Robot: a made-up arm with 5 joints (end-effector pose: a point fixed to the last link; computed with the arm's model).
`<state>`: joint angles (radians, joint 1 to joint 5).
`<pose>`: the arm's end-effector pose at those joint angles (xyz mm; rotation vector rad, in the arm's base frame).
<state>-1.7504 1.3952 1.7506 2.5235 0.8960</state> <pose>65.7 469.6 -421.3 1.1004 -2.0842 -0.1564</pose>
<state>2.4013 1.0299 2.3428 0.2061 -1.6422</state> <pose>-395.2 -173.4 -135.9 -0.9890 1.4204 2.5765</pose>
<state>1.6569 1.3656 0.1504 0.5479 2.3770</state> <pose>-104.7 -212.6 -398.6 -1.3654 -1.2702 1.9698</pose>
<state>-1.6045 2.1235 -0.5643 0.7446 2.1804</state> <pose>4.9 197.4 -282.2 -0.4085 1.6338 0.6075</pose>
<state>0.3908 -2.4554 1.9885 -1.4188 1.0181</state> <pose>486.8 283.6 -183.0 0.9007 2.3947 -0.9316</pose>
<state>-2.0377 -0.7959 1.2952 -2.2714 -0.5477</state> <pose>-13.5 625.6 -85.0 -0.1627 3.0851 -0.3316</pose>
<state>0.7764 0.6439 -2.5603 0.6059 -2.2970</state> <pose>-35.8 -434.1 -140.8 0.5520 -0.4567 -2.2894</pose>
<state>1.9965 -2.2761 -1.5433 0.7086 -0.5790</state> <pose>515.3 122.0 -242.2 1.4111 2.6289 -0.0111</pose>
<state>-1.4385 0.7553 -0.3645 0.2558 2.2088</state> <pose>100.5 243.1 -227.6 -0.2732 0.6452 -0.2994</pose>
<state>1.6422 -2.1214 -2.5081 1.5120 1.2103</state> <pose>184.1 127.2 18.1 -1.0520 2.3933 1.4185</pose>
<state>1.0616 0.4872 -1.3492 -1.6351 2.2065</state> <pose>-49.7 -133.2 -33.6 2.2732 -0.6587 -1.1573</pose>
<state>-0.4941 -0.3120 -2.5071 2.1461 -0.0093</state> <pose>-132.2 -404.2 145.0 2.7001 -0.3812 -1.1848</pose>
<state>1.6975 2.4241 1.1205 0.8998 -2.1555</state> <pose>-277.2 28.4 -533.7 0.8250 -2.9554 0.5744</pose>
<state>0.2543 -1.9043 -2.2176 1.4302 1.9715</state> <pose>-16.4 33.3 -147.8 -2.9499 0.0168 1.0029</pose>
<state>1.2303 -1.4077 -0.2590 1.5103 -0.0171</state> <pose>331.2 109.9 -543.3 -0.2688 2.1924 -1.6356</pose>
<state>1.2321 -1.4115 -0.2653 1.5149 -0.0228</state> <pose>331.3 111.6 -543.8 -0.2616 2.2025 -1.6312</pose>
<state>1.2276 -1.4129 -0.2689 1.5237 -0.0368</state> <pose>334.4 114.8 -543.2 -0.2456 2.2074 -1.6229</pose>
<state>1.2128 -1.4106 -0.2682 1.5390 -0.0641</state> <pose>342.1 120.2 -540.7 -0.2163 2.2035 -1.6079</pose>
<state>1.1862 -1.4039 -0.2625 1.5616 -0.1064</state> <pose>355.0 128.5 -535.6 -0.1723 2.1892 -1.5846</pose>
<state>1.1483 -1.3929 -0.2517 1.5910 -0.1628</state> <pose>372.6 139.4 -527.3 -0.1150 2.1645 -1.5523</pose>
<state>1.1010 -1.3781 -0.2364 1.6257 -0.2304</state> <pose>393.6 152.9 -515.2 -0.0480 2.1308 -1.5111</pose>
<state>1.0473 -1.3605 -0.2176 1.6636 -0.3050</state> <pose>416.0 168.3 -499.3 0.0243 2.0905 -1.4617</pose>
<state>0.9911 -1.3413 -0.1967 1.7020 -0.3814</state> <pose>438.0 184.8 -480.1 0.0966 2.0471 -1.4067</pose>
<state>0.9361 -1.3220 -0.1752 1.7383 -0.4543</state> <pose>457.5 201.2 -458.9 0.1637 2.0039 -1.3497</pose>
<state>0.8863 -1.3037 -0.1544 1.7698 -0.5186</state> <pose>473.5 216.3 -437.7 0.2217 1.9640 -1.2954</pose>
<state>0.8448 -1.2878 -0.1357 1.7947 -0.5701</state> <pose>485.4 228.9 -418.7 0.2672 1.9301 -1.2487</pose>
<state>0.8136 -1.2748 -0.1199 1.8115 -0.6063</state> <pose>493.3 238.4 -403.4 0.2985 1.9033 -1.2128</pose>
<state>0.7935 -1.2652 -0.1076 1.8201 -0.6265</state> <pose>497.7 244.4 -393.0 0.3153 1.8843 -1.1900</pose>
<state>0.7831 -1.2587 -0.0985 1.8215 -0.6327</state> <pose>499.5 247.3 -387.4 0.3196 1.8719 -1.1791</pose>
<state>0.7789 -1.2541 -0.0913 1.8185 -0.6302</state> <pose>499.8 248.3 -384.8 0.3164 1.8636 -1.1761</pose>
